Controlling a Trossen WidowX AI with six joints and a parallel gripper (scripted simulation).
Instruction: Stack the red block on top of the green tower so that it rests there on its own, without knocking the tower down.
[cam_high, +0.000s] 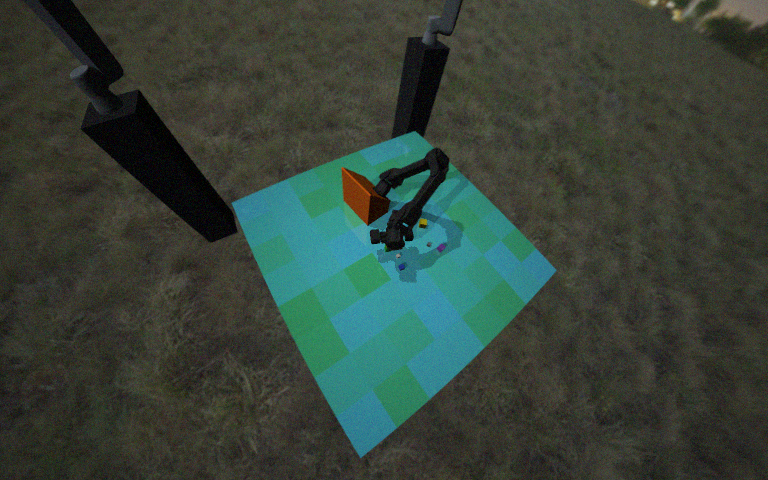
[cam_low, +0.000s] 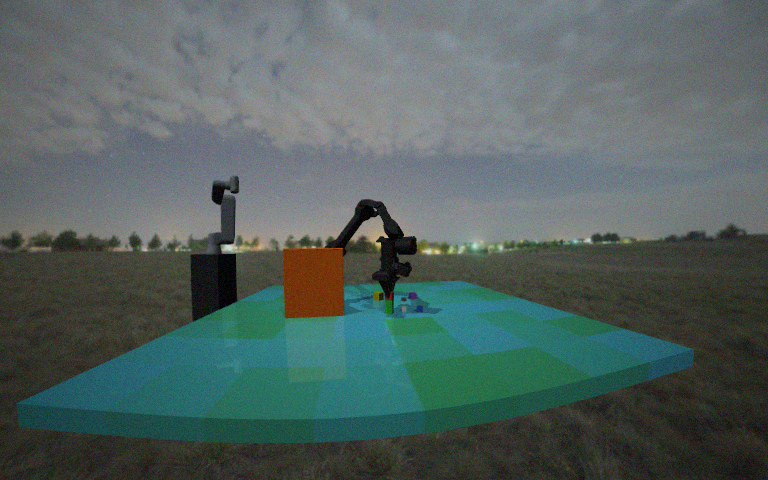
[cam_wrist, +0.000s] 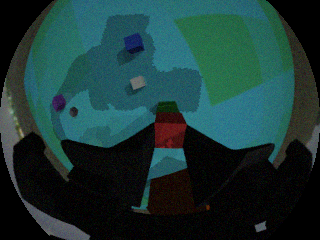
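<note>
Right now the red block is right at my gripper tip. Also, from my gripper tip: yellow block 240 mm to the left, 40 mm below, 40 mm behind; then blue block 110 mm ahead, 50 mm below, 10 mm to the left; then small pale block 60 mm ahead, 50 mm below, 30 mm to the left.
</note>
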